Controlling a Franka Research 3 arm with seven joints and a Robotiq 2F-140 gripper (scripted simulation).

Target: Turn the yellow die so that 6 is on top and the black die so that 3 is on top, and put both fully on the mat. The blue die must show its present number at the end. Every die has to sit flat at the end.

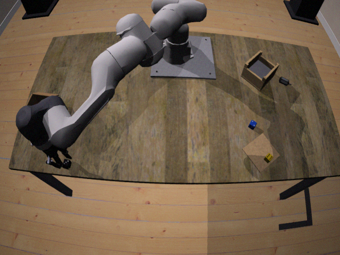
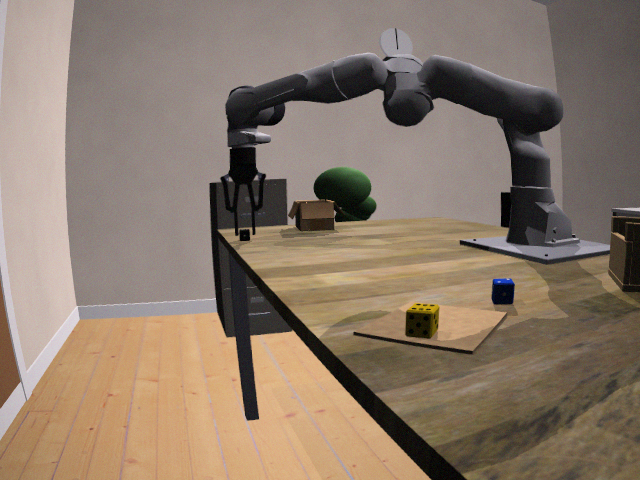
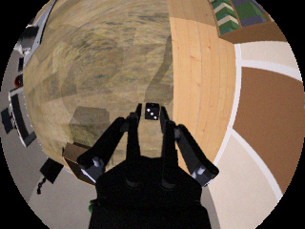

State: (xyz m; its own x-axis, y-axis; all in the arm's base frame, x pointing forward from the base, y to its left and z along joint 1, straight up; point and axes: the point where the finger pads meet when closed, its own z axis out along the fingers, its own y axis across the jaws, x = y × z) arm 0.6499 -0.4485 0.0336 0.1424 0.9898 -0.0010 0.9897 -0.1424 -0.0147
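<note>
The black die is 3 cm below my hand. From my hand the other things lie so: cardboard box 25 cm behind, 21 cm to the right; tan mat 87 cm to the left, 12 cm behind, 5 cm below; blue die 83 cm to the left, 25 cm behind, 3 cm below.
</note>
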